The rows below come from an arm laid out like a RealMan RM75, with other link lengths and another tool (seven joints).
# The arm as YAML. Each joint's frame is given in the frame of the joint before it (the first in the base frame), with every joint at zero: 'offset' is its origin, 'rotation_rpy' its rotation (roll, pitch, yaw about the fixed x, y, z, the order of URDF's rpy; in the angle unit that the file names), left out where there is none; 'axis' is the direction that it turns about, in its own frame. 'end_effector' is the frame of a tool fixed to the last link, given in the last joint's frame.
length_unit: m
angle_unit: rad
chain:
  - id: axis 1
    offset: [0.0, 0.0, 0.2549]
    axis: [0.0, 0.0, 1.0]
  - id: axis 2
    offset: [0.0, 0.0, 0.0]
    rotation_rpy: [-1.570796, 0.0, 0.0]
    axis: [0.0, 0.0, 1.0]
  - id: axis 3
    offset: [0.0, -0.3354, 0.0]
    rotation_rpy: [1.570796, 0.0, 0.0]
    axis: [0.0, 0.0, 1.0]
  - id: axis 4
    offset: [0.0, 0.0, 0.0]
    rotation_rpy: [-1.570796, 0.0, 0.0]
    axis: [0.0, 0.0, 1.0]
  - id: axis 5
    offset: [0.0, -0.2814, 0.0]
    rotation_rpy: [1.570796, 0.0, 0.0]
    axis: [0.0, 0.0, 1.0]
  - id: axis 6
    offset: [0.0, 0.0, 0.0]
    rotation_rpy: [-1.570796, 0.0, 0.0]
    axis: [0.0, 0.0, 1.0]
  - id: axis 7
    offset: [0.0, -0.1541, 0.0]
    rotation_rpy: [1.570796, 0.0, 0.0]
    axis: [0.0, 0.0, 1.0]
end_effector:
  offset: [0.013, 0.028, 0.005]
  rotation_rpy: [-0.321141, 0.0, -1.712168]
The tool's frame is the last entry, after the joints.
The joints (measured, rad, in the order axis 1, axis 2, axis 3, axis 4, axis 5, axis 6, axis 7), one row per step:
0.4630, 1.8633, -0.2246, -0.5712, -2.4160, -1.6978, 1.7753
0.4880, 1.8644, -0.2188, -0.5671, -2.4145, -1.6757, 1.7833
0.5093, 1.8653, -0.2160, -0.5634, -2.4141, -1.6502, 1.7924
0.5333, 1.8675, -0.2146, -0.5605, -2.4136, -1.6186, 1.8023
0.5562, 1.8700, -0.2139, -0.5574, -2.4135, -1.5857, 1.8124
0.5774, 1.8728, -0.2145, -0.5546, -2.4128, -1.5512, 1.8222
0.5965, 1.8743, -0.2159, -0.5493, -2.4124, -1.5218, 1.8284
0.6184, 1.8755, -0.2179, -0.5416, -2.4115, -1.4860, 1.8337
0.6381, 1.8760, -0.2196, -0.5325, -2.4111, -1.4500, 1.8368
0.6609, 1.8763, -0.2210, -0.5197, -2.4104, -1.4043, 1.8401
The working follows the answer.
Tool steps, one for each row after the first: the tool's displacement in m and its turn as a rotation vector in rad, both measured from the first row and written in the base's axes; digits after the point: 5 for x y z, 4 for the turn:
-0.00655, 0.01394, -0.00091, 0.0153, -0.0029, 0.0055
-0.01168, 0.02635, -0.00189, 0.0295, -0.0095, 0.0055
-0.01766, 0.04051, -0.00344, 0.0463, -0.0193, 0.0051
-0.02345, 0.05410, -0.00520, 0.0630, -0.0294, 0.0029
-0.02882, 0.06704, -0.00703, 0.0805, -0.0404, -0.0008
-0.03392, 0.07820, -0.00891, 0.0939, -0.0495, -0.0015
-0.03977, 0.09103, -0.01111, 0.1106, -0.0610, -0.0019
-0.04470, 0.10268, -0.01324, 0.1272, -0.0732, -0.0032
-0.05021, 0.11631, -0.01591, 0.1485, -0.0877, -0.0071

Tool pose at each row, in the base's axes (x y z in m, rotation vector in rad; rounded; the steps above come from the unrounded poses):
0.46558, 0.34407, 0.08534, -2.8022, -0.8741, -0.0976
0.45903, 0.35801, 0.08443, -2.7860, -0.8780, -0.1072
0.45391, 0.37042, 0.08344, -2.7741, -0.8752, -0.1222
0.44793, 0.38458, 0.08190, -2.7605, -0.8719, -0.1425
0.44214, 0.39817, 0.08013, -2.7477, -0.8662, -0.1634
0.43677, 0.41111, 0.07831, -2.7348, -0.8583, -0.1860
0.43166, 0.42227, 0.07643, -2.7240, -0.8553, -0.2038
0.42581, 0.43510, 0.07422, -2.7102, -0.8522, -0.2258
0.42089, 0.44675, 0.07209, -2.6968, -0.8480, -0.2488
0.41537, 0.46038, 0.06943, -2.6802, -0.8392, -0.2769

